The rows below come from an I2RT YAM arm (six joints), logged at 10 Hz.
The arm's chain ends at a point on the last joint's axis. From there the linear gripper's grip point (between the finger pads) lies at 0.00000 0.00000 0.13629 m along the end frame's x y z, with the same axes.
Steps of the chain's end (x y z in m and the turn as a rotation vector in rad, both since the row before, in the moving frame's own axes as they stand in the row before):
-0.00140 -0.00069 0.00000 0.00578 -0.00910 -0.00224
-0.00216 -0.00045 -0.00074 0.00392 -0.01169 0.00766
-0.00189 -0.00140 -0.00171 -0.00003 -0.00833 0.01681
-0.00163 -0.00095 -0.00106 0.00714 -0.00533 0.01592
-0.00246 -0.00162 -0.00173 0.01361 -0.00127 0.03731
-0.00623 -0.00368 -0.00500 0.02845 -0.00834 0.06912
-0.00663 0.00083 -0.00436 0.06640 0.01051 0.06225
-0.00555 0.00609 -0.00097 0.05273 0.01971 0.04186
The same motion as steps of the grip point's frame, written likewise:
-0.00264 -0.00148 -0.00001 0.00578 -0.00910 -0.00224
-0.00375 -0.00099 -0.00075 0.00392 -0.01169 0.00766
-0.00303 -0.00141 -0.00171 -0.00003 -0.00833 0.01681
-0.00235 -0.00193 -0.00107 0.00714 -0.00533 0.01592
-0.00260 -0.00348 -0.00174 0.01361 -0.00127 0.03731
-0.00723 -0.00759 -0.00506 0.02845 -0.00834 0.06912
-0.00492 -0.00816 -0.00467 0.06640 0.01051 0.06225
-0.00272 -0.00103 -0.00119 0.05273 0.01971 0.04186

